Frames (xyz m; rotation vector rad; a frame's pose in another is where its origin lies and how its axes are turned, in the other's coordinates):
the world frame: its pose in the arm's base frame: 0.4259 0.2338 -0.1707 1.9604 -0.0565 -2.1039
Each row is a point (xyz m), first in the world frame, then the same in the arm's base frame.
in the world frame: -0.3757 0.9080 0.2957
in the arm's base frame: 0.3046 -0.6043 0.4089
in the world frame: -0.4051 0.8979 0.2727
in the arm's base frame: 0.3271 -0.5847 0.4335
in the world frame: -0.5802 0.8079 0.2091
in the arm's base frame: 0.3840 -0.4501 0.5800
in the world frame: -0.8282 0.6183 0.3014
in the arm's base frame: 0.2746 -0.2271 0.7904
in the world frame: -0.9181 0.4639 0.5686
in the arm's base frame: -0.0094 -0.0988 0.8691
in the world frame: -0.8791 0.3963 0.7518
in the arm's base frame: -0.2031 -0.0697 0.8330
